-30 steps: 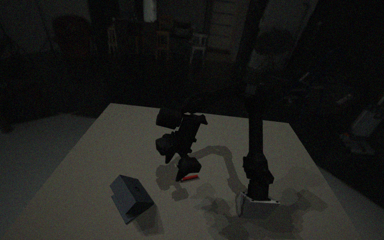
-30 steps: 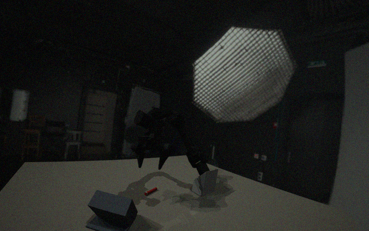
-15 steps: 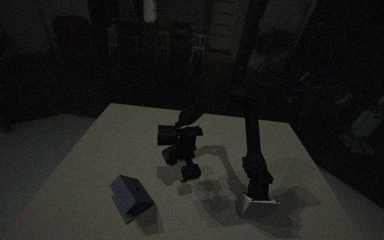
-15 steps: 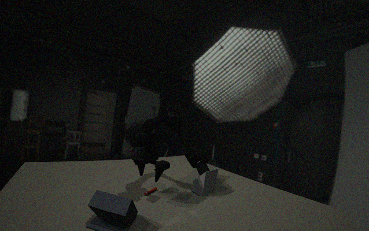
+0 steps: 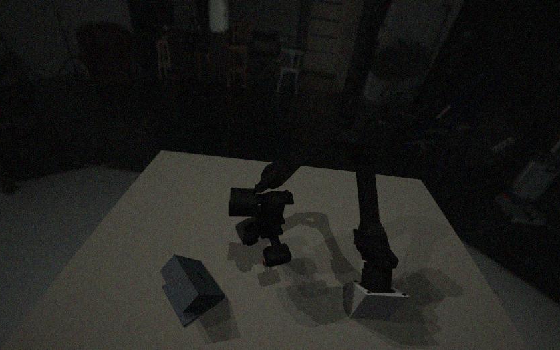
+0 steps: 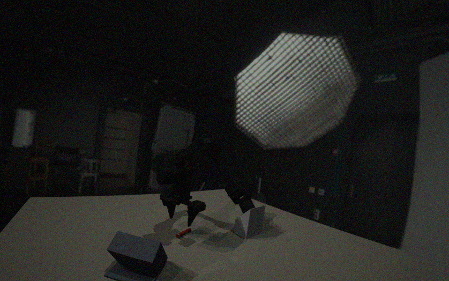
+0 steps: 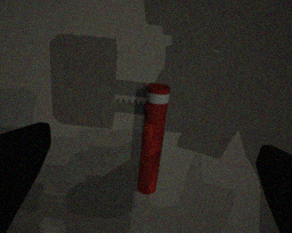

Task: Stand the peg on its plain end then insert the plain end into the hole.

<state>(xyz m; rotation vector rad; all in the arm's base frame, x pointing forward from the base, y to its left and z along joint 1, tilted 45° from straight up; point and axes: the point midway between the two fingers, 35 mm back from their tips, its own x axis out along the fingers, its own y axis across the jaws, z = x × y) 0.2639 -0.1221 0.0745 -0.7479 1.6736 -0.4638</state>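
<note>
Right now the peg is 10 mm behind my gripper tip and 60 mm below it. From my gripper tip the other things lie so: sloped panel 190 mm ahead, 90 mm to the left, 20 mm below.
</note>
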